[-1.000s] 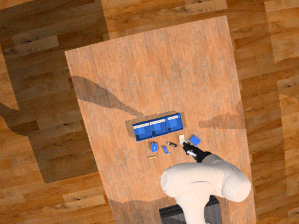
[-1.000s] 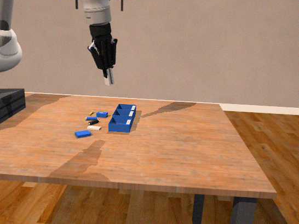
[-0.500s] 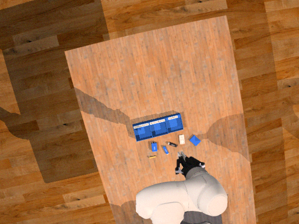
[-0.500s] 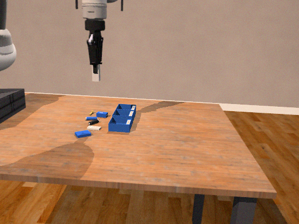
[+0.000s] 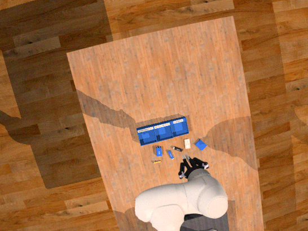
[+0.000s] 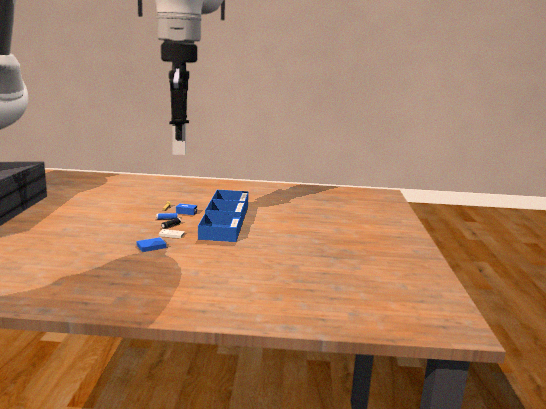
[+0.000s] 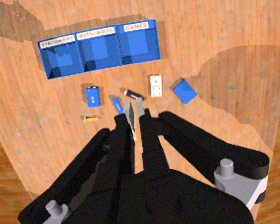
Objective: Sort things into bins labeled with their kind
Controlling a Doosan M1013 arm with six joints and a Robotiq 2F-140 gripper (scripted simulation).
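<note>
My gripper is now 9 cm short of the blue three-compartment bin row, 7 cm to the right of it and 19 cm above it. From my hand the other things lie so: white domino 5 cm to the right, 20 cm below; then blue cylinder 5 cm behind, 4 cm to the left, 20 cm below; then black cylindrical battery 2 cm behind, 20 cm below.
</note>
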